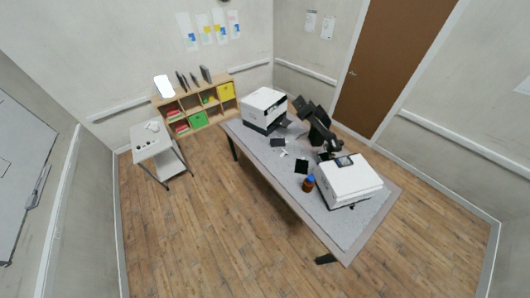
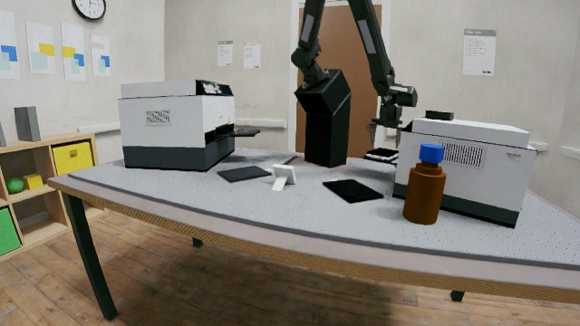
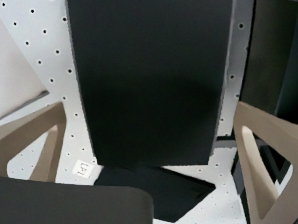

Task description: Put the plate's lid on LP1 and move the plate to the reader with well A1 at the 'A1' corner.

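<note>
My hand is 4 cm above the white well plate.
</note>
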